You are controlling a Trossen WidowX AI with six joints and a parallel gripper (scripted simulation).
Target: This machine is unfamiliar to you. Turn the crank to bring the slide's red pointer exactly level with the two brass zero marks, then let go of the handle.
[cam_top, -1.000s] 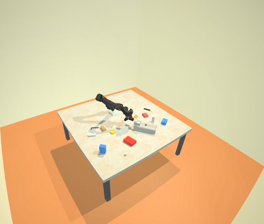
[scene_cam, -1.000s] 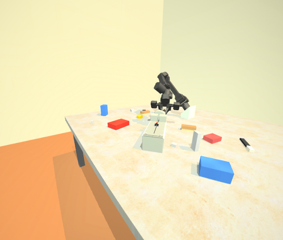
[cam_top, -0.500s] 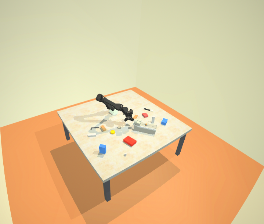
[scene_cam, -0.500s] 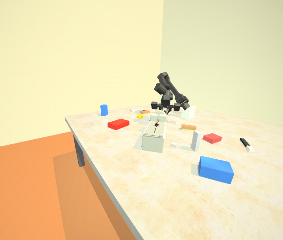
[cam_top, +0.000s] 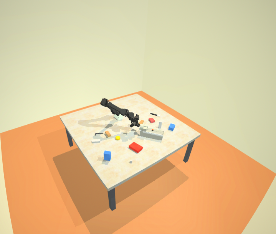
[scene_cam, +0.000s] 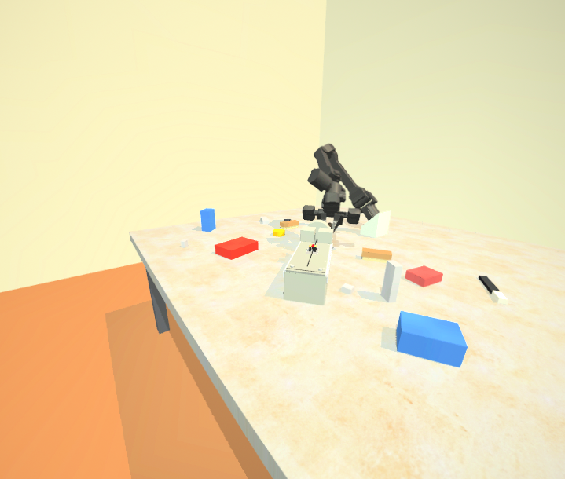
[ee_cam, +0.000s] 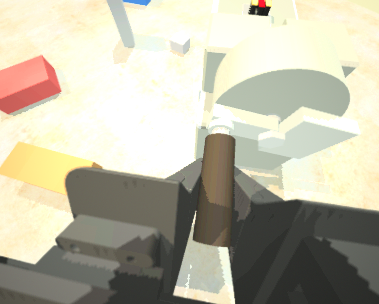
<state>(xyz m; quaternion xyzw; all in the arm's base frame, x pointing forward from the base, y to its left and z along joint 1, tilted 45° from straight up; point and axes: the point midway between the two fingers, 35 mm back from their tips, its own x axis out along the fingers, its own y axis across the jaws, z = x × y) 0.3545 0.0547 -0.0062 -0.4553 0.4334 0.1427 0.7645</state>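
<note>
My gripper tip is now 3 cm below the crank, 1 cm to the left of it and 1 cm short of it. Also, from my gripper tip: brown crank handle 3 cm above, 2 cm behind, 1 cm to the right; red pointer 15 cm ahead, 8 cm to the left, 1 cm above; yellow disc 28 cm to the right, 6 cm below, 2 cm behind.
</note>
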